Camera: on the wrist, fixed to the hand. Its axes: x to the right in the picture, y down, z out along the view.
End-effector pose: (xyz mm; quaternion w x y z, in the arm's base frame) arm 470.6 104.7 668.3 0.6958 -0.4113 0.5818 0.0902
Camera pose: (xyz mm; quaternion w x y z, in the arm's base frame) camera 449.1 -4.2 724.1 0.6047 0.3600 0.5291 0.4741
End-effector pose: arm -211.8 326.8 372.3 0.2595 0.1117 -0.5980 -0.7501
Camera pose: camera -175.2 272.6 266.7 0.5320 -0.4385 -0.7093 -0.1467
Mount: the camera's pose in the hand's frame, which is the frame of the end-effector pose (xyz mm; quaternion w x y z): -17.5 -83.4 -90.4 0.6233 0.2711 -0.2112 0.7024
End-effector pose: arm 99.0 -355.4 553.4 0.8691 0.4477 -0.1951 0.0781
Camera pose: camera 133.3 -330.6 436.6 0.3243 0.3941 -0.5985 0.6175
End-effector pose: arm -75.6 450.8 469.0 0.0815 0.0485 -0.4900 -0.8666
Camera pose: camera -51.4 420.3 351.0 0.5428 -0.4749 -0.5916 -0.3603
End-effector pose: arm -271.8 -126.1 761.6 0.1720 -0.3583 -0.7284 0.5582
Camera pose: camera -228.5 -86.3 871.0 0.3416 0.5704 0.0873 -0.7418
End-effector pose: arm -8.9 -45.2 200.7 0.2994 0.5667 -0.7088 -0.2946
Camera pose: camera 115.1 -50.5 194.5 0.0902 -0.1257 -0.9830 0.0991
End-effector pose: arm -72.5 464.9 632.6 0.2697 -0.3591 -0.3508 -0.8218
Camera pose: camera -156.3 449.4 542.2 0.7686 -0.5707 -0.2462 -0.1518
